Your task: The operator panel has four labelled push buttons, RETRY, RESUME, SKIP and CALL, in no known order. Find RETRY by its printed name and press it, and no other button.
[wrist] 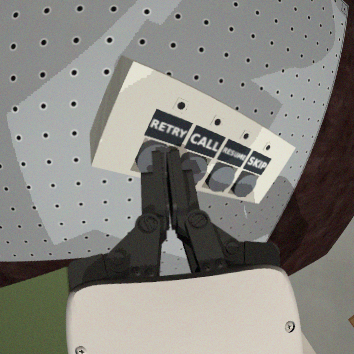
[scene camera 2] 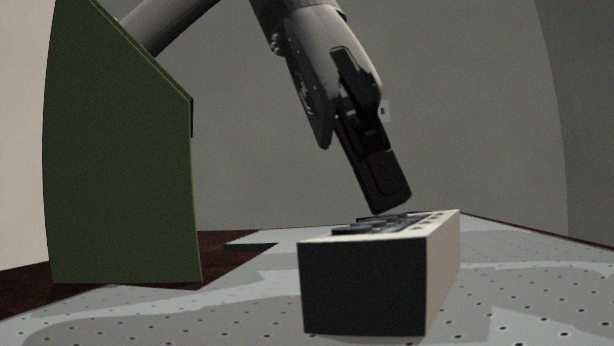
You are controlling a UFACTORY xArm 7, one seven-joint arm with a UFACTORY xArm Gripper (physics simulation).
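Pixels of known places: gripper, fingertip midpoint: (wrist: pixel 164 164) (scene camera 2: pixel 393 206); arm's base, origin of the base link: (scene camera 2: pixel 123 53).
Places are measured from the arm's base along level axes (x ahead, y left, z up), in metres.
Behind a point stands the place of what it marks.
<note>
The operator panel (scene camera 2: pixel 364 289) {y -0.276, x 0.396, z -0.293 m} (wrist: pixel 112 152) {y -0.119, x 0.402, z -0.268 m} is a cream box with dark ends on the pegboard. In the wrist view its labels read, left to right, RETRY (wrist: pixel 168 127) {y -0.150, x 0.423, z -0.268 m}, CALL, RESUME and SKIP, each above a round dark button. The RETRY button (wrist: pixel 146 157) {y -0.140, x 0.402, z -0.265 m} is partly covered by the fingers. The CALL button (wrist: pixel 194 165) {y -0.177, x 0.400, z -0.265 m}, the RESUME button (wrist: pixel 221 177) {y -0.205, x 0.391, z -0.265 m} and the SKIP button (wrist: pixel 245 185) {y -0.235, x 0.384, z -0.265 m} stand to its right. My gripper (scene camera 2: pixel 393 210) {y -0.151, x 0.402, z -0.259 m} (wrist: pixel 164 164) {y -0.151, x 0.402, z -0.259 m} is shut and empty. Its tips are close above the panel's top, over the right edge of the RETRY button; contact cannot be told.
A green upright board (scene camera 2: pixel 120 165) {y -0.130, x 0.116, z -0.200 m} (wrist: pixel 32 312) {y -0.028, x 0.156, z -0.274 m} stands to the left in the scene view. The light pegboard (scene camera 2: pixel 240 312) {y -0.233, x 0.306, z -0.321 m} (wrist: pixel 45 200) {y -0.068, x 0.319, z -0.321 m} lies on a dark brown table (scene camera 2: pixel 220 265) {y 0.029, x 0.154, z -0.334 m} (wrist: pixel 320 180) {y -0.524, x 0.356, z -0.334 m}. A flat dark-edged piece (scene camera 2: pixel 250 247) {y 0.184, x 0.133, z -0.328 m} lies behind the panel to the left.
</note>
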